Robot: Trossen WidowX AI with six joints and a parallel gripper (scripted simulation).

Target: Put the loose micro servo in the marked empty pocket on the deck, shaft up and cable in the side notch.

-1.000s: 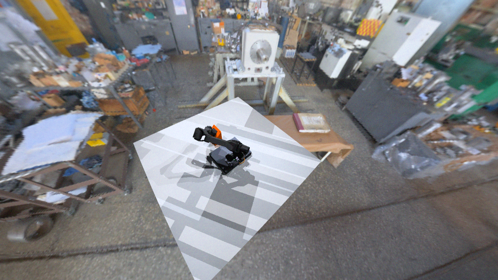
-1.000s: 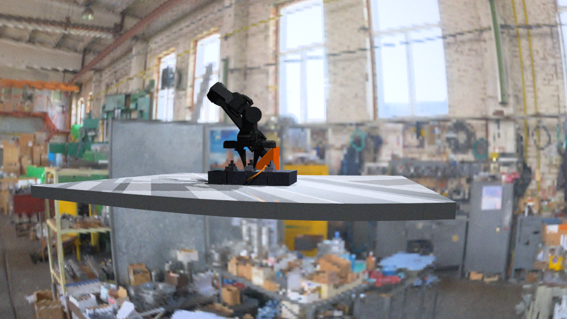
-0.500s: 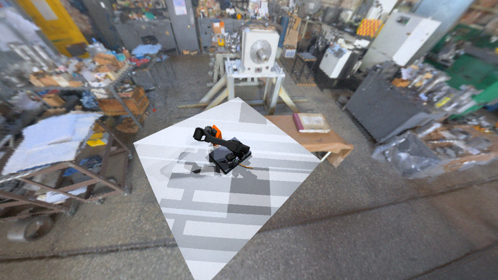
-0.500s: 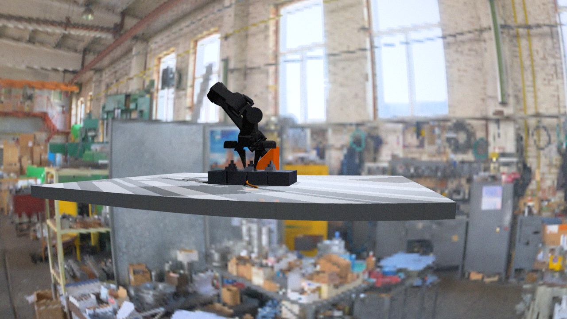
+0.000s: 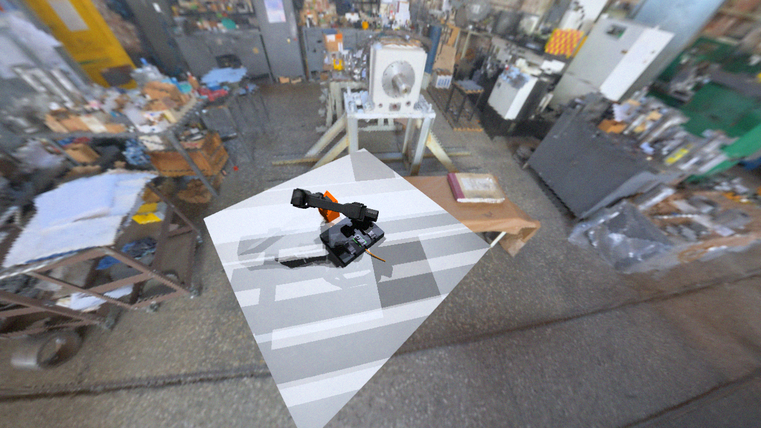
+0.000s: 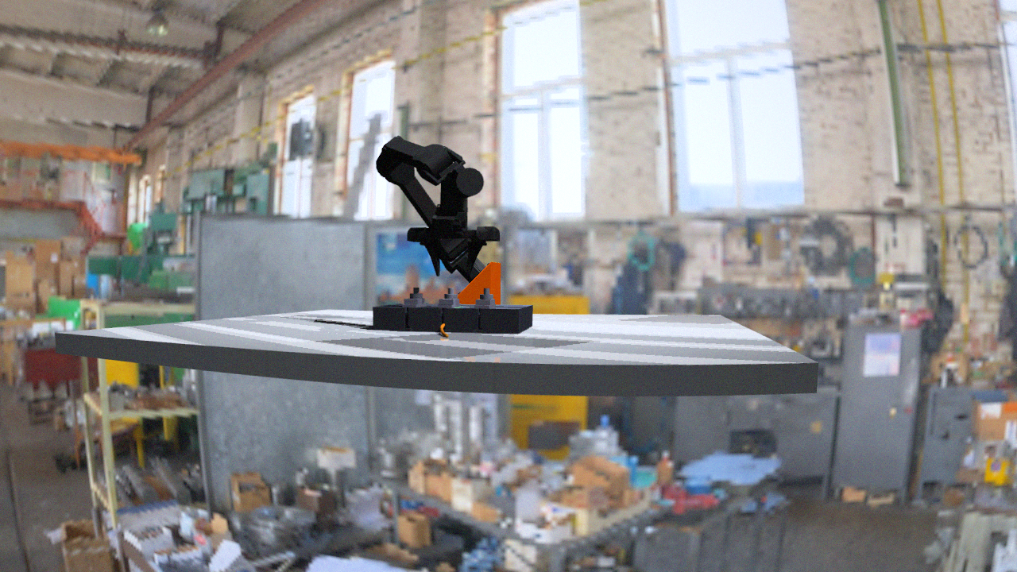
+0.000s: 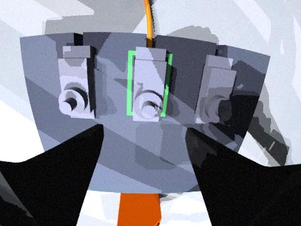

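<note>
The dark deck is 9 cm below my gripper tip and 9 cm behind it.
</note>
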